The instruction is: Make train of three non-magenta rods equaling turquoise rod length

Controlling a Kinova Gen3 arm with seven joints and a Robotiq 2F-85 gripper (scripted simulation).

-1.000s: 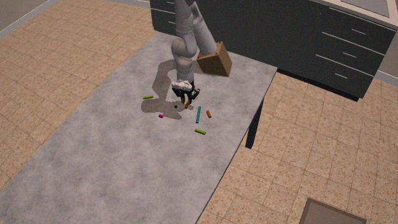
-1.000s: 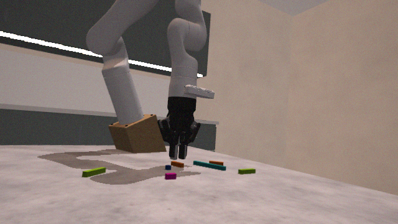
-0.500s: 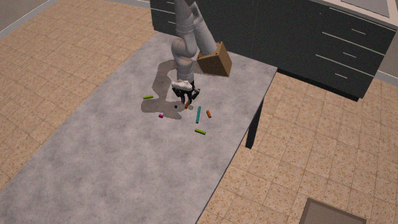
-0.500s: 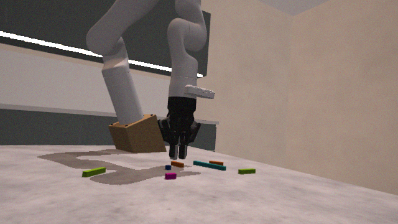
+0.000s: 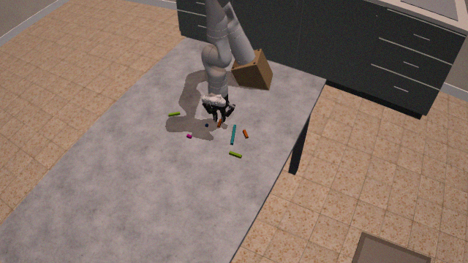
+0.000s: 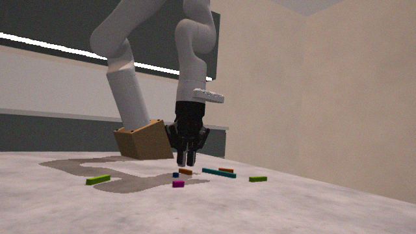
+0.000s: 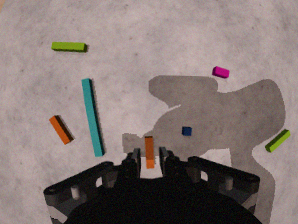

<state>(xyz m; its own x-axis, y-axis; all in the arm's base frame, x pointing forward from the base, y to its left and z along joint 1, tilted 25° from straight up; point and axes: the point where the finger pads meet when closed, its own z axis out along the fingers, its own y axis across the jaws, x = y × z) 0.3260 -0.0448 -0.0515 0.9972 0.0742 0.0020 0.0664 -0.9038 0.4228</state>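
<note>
The blue rod lies 50 mm to the right of my hand, 30 mm below it and 30 mm ahead of it. Also, from my hand: turquoise rod 70 mm to the left, 40 mm ahead, 30 mm below; magenta rod 110 mm ahead, 90 mm to the right, 30 mm below.
</note>
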